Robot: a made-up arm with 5 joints.
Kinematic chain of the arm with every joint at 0, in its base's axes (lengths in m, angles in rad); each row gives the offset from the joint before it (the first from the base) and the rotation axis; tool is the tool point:
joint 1: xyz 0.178 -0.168 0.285 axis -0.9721 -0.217 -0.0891
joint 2: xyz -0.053 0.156 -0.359 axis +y
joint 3: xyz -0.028 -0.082 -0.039 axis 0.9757 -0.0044 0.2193
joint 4: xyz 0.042 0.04 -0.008 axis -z
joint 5: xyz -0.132 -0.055 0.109 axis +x
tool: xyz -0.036 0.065 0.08
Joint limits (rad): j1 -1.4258..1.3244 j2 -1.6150..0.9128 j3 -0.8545..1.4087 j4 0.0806..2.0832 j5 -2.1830..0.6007
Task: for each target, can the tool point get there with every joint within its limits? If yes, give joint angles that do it. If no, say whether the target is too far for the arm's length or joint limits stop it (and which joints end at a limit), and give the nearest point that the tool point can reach.
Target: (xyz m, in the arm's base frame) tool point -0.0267 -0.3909 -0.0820
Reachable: yes | joints 0.7237 -0.9885 0.7345 0.3134 -0.2734
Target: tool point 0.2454 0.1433 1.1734
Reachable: no: too far | nearest point 0.1224 0.1597 0.5917 | short by 0.595 m
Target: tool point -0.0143 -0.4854 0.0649
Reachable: yes | joints 0.8306 -0.6341 1.1140 0.3796 0.3627
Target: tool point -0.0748 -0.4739 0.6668
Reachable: no: joint limits stop it (at a limit: joint 1, joint 2, joint 3, joint 5) | nearest point 0.0604 -0.4614 0.3222 | short by 0.370 m
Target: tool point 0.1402 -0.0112 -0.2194
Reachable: yes | joints 0.1686 -1.0361 -0.1443 0.8360 -1.9742
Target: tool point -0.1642 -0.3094 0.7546
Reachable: no: joint limits stop it (at a limit: joint 1, joint 4, joint 5) | nearest point -0.0424 -0.0097 0.4902 | short by 0.418 m
